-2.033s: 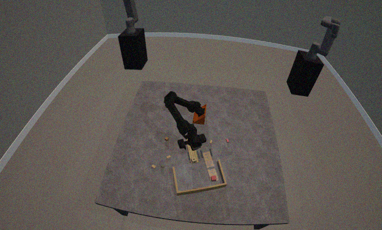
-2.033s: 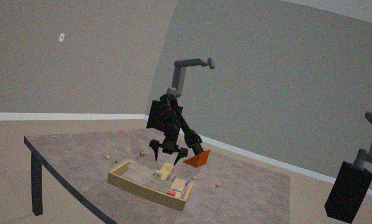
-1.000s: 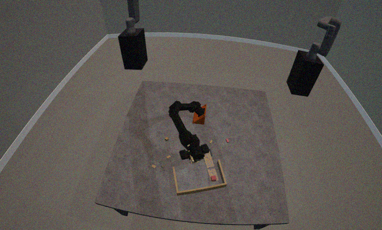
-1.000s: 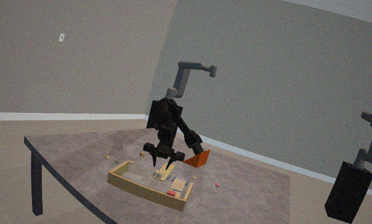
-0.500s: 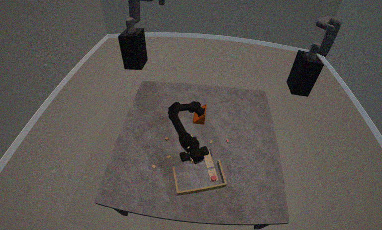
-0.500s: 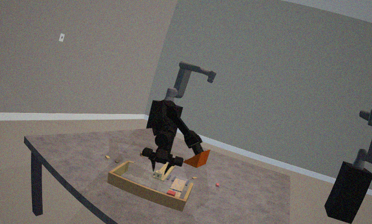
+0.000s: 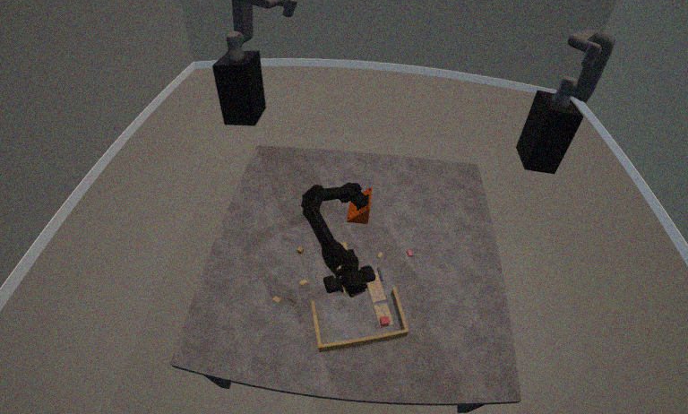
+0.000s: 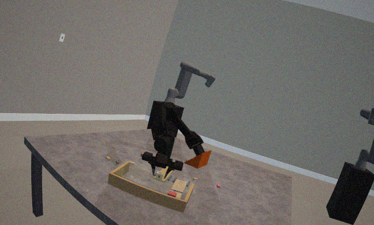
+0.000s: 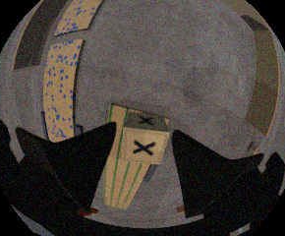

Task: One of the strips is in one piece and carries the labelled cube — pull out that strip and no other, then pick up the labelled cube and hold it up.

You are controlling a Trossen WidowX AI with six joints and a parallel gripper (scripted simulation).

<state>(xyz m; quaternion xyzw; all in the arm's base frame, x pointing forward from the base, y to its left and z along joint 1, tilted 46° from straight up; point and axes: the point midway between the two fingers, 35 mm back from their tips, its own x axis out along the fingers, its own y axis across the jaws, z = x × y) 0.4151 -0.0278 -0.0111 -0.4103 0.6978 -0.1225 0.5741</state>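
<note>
My gripper tip is 30 mm past the blue-speckled strip, 100 mm to the right of it and 10 mm above it.
</note>
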